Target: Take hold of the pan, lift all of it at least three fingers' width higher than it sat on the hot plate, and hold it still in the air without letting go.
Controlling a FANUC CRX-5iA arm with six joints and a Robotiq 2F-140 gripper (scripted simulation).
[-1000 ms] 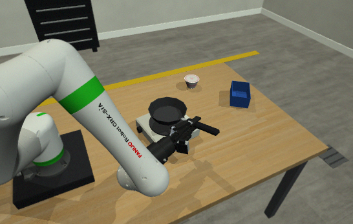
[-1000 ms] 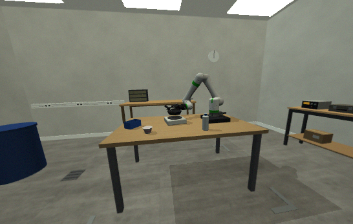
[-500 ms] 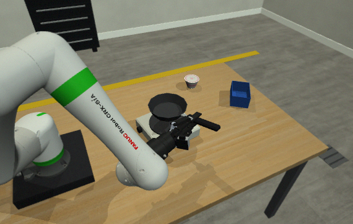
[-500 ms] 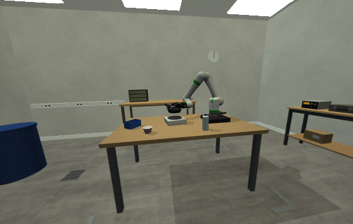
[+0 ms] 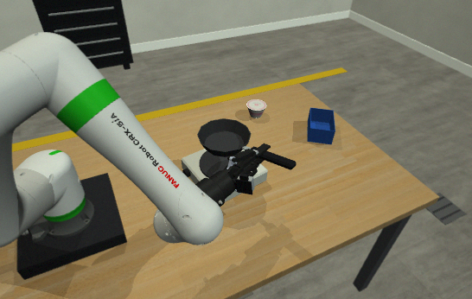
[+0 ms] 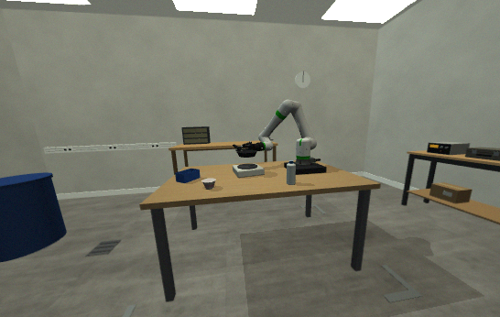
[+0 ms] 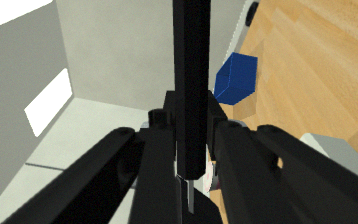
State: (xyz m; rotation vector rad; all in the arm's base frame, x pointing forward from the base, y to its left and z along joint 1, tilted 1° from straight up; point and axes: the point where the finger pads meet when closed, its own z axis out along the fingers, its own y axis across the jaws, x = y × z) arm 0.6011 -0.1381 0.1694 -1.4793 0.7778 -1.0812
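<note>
Right now the pan is 9 cm to the left of my hand, 4 cm behind it and 2 cm below it. Also, from my hand: white hot plate: 18 cm below, 15 cm to the left, 8 cm behind; cup: 46 cm to the left, 25 cm ahead, 18 cm below; blue bin: 45 cm ahead, 22 cm to the left, 19 cm below.
</note>
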